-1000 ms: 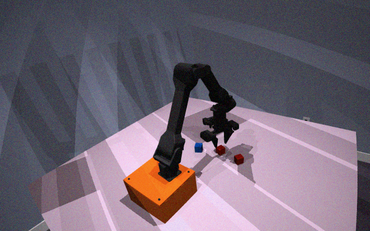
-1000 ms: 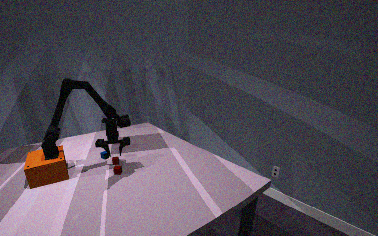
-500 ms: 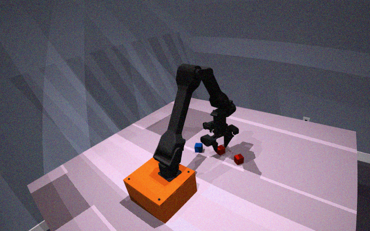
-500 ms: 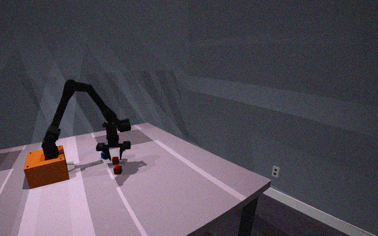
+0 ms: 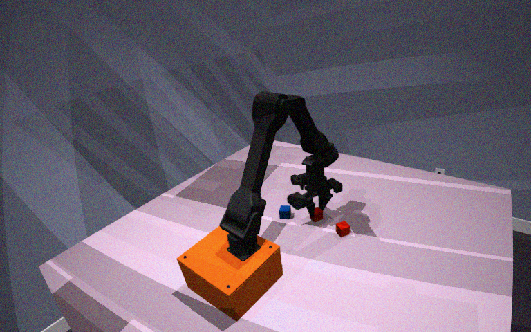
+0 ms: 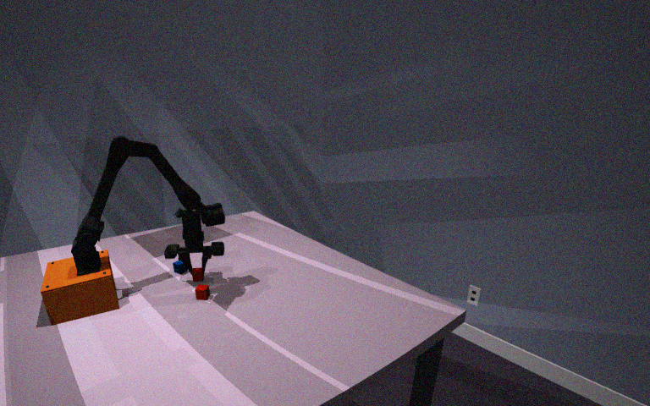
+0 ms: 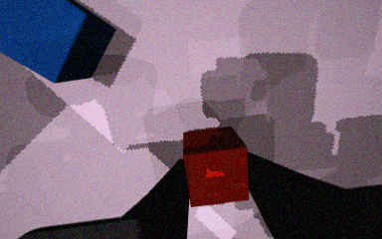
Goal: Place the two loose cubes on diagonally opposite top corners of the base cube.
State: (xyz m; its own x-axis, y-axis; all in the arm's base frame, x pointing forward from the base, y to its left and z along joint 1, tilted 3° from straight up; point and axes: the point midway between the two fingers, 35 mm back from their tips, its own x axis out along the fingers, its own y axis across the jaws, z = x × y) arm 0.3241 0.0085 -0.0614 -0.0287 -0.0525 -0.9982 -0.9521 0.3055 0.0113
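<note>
Right now my gripper tip is 4 cm past the blue cube, 10 cm to the right of it and 1 cm above it.
</note>
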